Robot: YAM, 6 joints.
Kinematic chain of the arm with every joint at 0, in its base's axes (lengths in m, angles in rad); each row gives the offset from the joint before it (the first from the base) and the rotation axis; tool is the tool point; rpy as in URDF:
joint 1: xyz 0 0 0.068 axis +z
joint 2: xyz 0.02 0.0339 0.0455 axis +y
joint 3: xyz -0.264 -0.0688 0 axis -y
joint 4: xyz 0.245 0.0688 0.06 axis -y
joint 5: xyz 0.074 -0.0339 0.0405 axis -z
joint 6: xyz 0.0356 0 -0.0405 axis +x
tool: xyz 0 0 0 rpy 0 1.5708 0
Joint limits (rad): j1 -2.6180..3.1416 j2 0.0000..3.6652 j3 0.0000..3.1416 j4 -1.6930..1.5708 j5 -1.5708..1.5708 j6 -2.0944..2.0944
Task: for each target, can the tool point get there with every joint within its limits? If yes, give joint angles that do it. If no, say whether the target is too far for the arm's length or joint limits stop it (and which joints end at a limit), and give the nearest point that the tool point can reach.
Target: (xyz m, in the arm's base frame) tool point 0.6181 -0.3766 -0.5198
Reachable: no: too far | nearest point 0.4249 -0.2589 -0.2811 | short by 0.329 m
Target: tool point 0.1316 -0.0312 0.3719
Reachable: yes | joints -0.0382 0.8161 1.1079 -0.9739 0.8267 0.7645
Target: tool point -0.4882 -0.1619 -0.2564
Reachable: no: joint limits stop it (at a limit: joint 1, joint 2) | nearest point -0.4441 -0.2162 -0.2462 | short by 0.071 m
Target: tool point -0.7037 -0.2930 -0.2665
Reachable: no: too far | nearest point -0.5036 -0.2751 -0.1724 | short by 0.222 m
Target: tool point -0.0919 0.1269 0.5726
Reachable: yes | joints -0.8736 0.4642 1.8011 -0.3714 -0.3143 0.7272
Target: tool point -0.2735 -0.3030 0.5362
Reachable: yes | joints 0.9194 0.7806 2.8599 0.4045 -1.2486 -0.5380
